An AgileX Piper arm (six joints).
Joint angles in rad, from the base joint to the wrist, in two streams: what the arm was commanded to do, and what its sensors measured. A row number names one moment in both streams.
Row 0, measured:
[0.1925, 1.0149, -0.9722, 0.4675, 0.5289, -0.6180]
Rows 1 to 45, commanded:
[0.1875, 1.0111, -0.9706, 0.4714, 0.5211, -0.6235]
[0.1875, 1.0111, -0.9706, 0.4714, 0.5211, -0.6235]
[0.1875, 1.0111, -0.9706, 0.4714, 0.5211, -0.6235]
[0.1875, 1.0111, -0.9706, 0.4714, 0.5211, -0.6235]
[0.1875, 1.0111, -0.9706, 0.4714, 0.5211, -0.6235]
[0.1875, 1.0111, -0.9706, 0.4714, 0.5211, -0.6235]
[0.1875, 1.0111, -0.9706, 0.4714, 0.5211, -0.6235]
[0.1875, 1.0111, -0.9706, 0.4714, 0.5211, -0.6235]
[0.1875, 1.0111, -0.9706, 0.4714, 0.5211, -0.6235]
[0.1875, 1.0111, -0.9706, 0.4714, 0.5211, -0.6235]
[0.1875, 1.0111, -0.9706, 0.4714, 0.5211, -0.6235]
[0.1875, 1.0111, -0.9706, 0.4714, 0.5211, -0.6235]
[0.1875, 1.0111, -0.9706, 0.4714, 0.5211, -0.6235]
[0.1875, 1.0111, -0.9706, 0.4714, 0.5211, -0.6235]
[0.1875, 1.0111, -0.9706, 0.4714, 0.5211, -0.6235]
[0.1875, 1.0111, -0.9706, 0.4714, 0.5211, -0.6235]
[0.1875, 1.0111, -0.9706, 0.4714, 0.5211, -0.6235]
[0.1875, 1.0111, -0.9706, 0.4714, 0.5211, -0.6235]
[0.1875, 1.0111, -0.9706, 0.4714, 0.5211, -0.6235]
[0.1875, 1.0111, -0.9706, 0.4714, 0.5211, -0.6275]
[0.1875, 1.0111, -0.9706, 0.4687, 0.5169, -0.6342]
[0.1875, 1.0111, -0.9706, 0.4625, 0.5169, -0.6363]
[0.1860, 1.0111, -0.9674, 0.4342, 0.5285, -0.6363]
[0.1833, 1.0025, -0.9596, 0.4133, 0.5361, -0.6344]
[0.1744, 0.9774, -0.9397, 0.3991, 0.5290, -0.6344]
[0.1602, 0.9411, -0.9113, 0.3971, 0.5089, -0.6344]
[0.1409, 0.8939, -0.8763, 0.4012, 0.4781, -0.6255]
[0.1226, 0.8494, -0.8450, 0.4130, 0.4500, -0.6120]
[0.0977, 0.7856, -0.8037, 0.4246, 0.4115, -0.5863]
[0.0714, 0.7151, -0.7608, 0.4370, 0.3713, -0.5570]
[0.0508, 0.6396, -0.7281, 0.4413, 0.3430, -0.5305]
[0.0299, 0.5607, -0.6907, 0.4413, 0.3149, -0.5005]
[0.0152, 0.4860, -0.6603, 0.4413, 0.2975, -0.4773]
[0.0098, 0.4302, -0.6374, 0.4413, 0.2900, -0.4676]
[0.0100, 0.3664, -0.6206, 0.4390, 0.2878, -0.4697]
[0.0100, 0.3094, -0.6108, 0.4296, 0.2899, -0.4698]
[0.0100, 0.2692, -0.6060, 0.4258, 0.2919, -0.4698]
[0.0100, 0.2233, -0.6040, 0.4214, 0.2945, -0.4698]
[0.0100, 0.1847, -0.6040, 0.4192, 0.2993, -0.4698]
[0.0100, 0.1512, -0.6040, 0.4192, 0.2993, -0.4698]
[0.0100, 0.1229, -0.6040, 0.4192, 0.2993, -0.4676]
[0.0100, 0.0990, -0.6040, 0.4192, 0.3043, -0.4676]
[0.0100, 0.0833, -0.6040, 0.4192, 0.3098, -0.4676]
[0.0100, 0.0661, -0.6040, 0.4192, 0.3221, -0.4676]
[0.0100, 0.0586, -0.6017, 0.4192, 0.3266, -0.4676]
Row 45, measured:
[0.0160, 0.1093, -0.6124, 0.4279, 0.3086, -0.4751]
